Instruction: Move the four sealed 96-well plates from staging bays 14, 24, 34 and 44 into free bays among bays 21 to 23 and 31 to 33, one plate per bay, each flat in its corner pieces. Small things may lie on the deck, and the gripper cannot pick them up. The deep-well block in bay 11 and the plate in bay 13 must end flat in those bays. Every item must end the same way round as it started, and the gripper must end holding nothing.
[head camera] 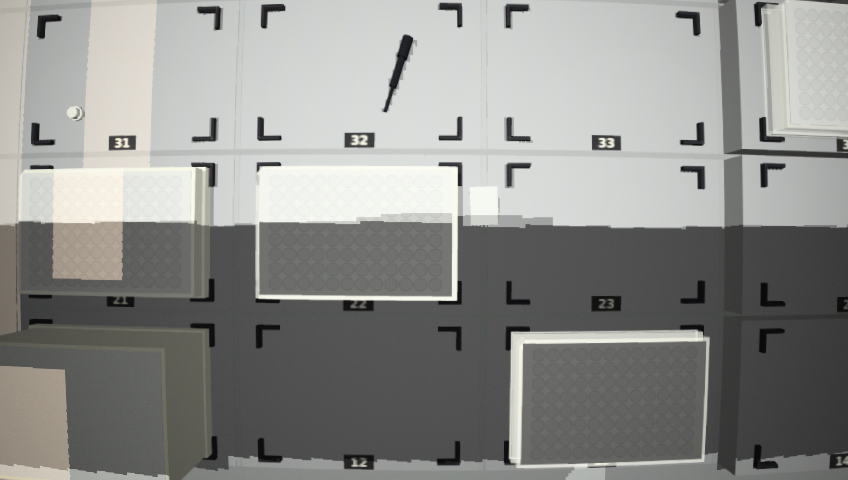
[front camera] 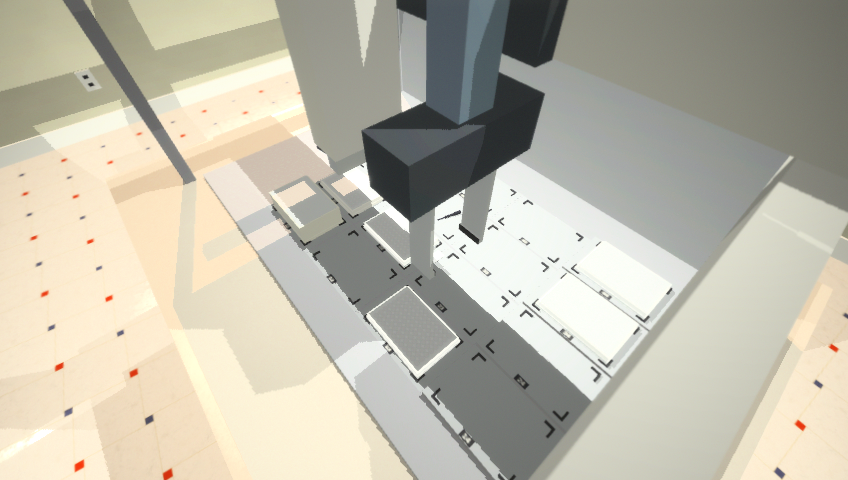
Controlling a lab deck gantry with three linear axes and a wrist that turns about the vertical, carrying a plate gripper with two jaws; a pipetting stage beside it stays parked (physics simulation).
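Frame: origin at the robot's base, x ahead, y left, z up, level; centimetres.
Seen in the pictures: gripper, fingertip midpoint: (front camera: 447, 251); robot's base at its link origin: (front camera: 274, 207).
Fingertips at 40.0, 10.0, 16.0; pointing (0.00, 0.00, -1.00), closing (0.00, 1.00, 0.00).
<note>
Offsets run from my fingertips to a thing's top centre, as dx, dy, dz. "pt": to the spot under its first point.
My gripper (front camera: 450, 254) is open and empty, its jaws hanging above the deck beside bay 22; they do not show in the head view. Sealed plates lie in bay 21 {pt -31.8, +3.7, -14.6} (front camera: 351, 193) (head camera: 107, 243) and bay 22 {pt -17.9, +2.0, -14.6} (front camera: 385, 236) (head camera: 357, 255); one jaw partly hides the latter in the front view. A sealed plate {+15.6, +15.7, -13.1} (front camera: 586, 318) (head camera: 821, 65) sits in bay 34, and another plate {+15.6, +26.4, -13.1} (front camera: 624, 278) sits in bay 44. The deep-well block {-33.6, -5.7, -11.8} (front camera: 315, 217) (head camera: 89, 410) stands in bay 11. The plate in bay 13 {pt +0.0, -6.0, -14.6} (front camera: 413, 330) (head camera: 612, 401) lies within its corner pieces. Bays 14 and 24 hold no plate.
A dark screwdriver {-14.8, +15.4, -15.2} (front camera: 450, 215) (head camera: 397, 71) lies in bay 32. A small white cap {-37.1, +13.2, -15.6} (head camera: 74, 113) lies in bay 31. A white square piece {-9.1, +6.8, -15.9} (head camera: 483, 201) lies between bays 22 and 23. A pale column (front camera: 345, 83) stands behind the gripper.
</note>
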